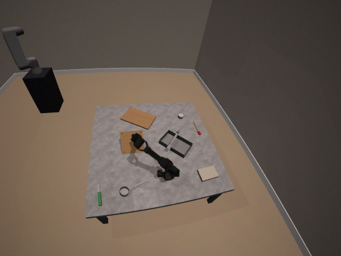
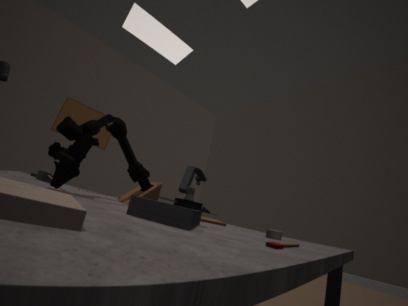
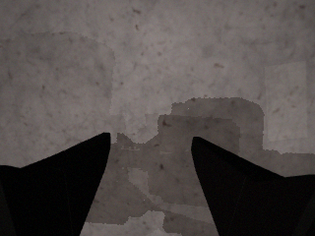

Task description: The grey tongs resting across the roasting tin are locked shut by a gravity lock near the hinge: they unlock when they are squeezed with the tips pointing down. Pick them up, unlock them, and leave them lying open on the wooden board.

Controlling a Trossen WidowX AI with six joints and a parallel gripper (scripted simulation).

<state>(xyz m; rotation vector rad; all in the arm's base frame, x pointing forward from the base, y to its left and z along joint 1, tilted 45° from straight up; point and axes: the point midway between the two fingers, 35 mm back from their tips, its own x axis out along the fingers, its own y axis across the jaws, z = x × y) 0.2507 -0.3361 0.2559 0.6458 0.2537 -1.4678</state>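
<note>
My gripper tip is now 37 cm to the right of the grey roasting tin, 16 cm short of it and 2 cm below it. The rest, counted from my gripper tip: wooden board (81 cm to the left, 19 cm behind); beige block (39 cm ahead, 1 cm to the right); red-handled tool (55 cm to the left, 48 cm ahead).
</note>
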